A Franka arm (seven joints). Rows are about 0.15 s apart.
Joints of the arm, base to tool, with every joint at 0 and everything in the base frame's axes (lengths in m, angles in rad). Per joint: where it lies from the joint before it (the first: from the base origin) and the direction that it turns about. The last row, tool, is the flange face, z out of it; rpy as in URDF.
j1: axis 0 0 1 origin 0 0 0.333
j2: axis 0 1 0 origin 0 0 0
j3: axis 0 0 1 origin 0 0 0.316
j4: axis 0 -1 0 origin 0.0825 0 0
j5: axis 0 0 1 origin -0.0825 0 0.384
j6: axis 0 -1 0 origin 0 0 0
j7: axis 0 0 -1 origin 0.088 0 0
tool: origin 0 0 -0.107 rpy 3.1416 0 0
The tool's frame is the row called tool.
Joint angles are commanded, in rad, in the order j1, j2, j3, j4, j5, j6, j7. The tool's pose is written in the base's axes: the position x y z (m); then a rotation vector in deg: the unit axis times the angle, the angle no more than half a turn. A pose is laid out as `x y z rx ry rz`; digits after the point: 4 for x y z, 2 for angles.
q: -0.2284, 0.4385, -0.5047, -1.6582, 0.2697, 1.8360, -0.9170
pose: 0.5111 -0.3866 0.3653 -169.51 -8.95 8.91
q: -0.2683, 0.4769, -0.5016, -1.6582, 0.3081, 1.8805, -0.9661
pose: 0.5030 -0.4078 0.3454 -169.38 -8.43 6.60
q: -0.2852, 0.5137, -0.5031, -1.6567, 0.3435, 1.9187, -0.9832
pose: 0.5007 -0.4192 0.3269 -169.49 -6.82 5.10
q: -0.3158, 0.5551, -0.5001, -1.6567, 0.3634, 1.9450, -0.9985
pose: 0.4910 -0.4346 0.3035 -169.24 -4.67 5.51
